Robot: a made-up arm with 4 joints.
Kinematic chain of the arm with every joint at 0, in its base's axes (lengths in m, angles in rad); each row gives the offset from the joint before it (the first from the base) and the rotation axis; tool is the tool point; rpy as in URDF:
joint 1: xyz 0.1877 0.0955 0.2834 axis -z
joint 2: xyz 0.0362 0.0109 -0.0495 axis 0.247 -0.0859 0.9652
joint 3: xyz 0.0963 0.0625 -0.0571 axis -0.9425 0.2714 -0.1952
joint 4: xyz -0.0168 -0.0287 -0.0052 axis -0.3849 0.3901 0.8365
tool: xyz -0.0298 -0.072 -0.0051 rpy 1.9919 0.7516 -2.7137
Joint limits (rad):
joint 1: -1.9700..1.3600
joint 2: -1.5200..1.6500
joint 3: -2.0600..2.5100
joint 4: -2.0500..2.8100
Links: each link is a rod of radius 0.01 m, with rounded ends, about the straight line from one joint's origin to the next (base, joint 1, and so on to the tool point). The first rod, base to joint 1, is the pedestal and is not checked.
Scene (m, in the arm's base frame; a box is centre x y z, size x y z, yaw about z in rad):
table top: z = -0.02
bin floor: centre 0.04 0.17 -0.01 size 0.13 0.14 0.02 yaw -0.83
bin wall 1: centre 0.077 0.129 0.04 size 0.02 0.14 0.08 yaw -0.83
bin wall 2: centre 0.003 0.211 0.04 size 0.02 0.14 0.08 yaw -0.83
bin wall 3: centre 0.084 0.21 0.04 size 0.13 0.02 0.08 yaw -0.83
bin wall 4: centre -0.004 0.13 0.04 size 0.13 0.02 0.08 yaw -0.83
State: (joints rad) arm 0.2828 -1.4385 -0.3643 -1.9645
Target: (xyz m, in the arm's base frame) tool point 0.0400 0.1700 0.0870
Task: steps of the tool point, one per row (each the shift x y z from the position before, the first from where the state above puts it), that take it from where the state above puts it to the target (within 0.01 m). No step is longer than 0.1 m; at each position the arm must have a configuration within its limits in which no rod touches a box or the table.
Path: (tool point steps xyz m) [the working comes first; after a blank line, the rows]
Joints at the target: -1.8652 -0.1207 -1.8194 -0.7333
Straight joint move there: touches bin wall 3.

1: 0.0345 0.0492 -0.0016
2: 0.0057 0.0623 0.0007
3: -0.0262 0.0596 0.0030
4: -0.0535 0.0414 0.0052
5: -0.0690 0.0118 0.0073
6: -0.0689 -0.0225 0.0095
7: -0.0520 -0.0534 0.0116
8: -0.0015 -0.0032 -0.0179
9: 0.0002 0.0000 -0.0165
10: 0.0013 0.0032 -0.0142

